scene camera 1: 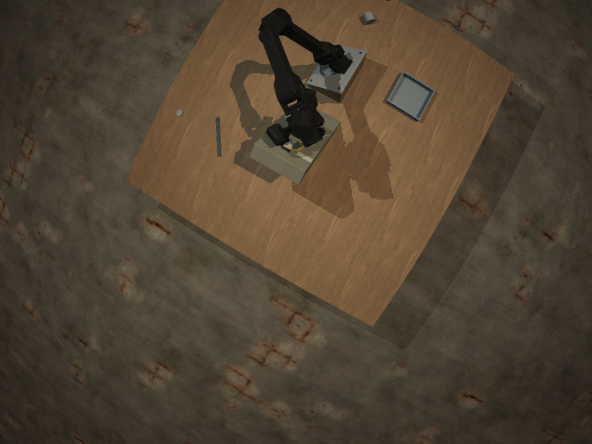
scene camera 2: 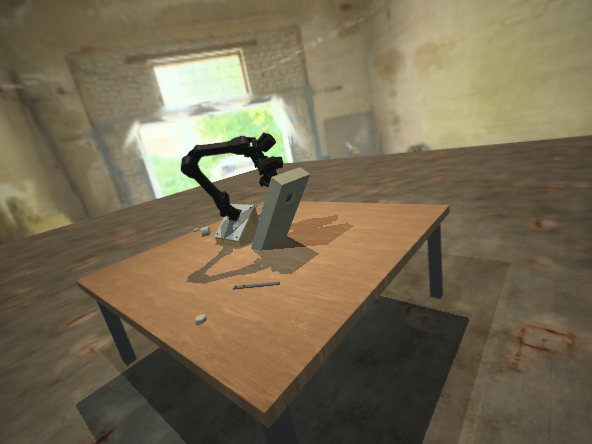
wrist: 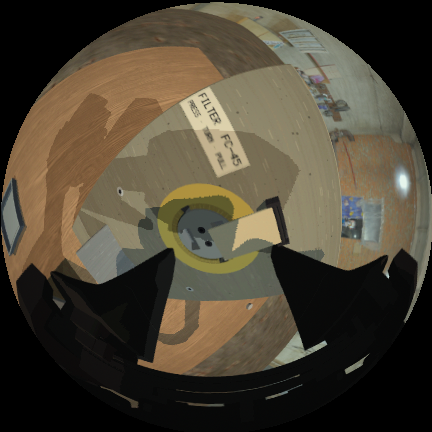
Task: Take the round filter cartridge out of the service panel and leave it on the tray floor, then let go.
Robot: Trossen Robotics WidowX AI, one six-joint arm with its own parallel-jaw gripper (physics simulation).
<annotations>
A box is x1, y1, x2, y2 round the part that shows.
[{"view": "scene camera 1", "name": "my gripper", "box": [266, 110, 325, 146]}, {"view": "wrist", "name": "my gripper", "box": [15, 244, 416, 431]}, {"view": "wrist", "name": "round filter cartridge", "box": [177, 207, 227, 257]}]
</annotations>
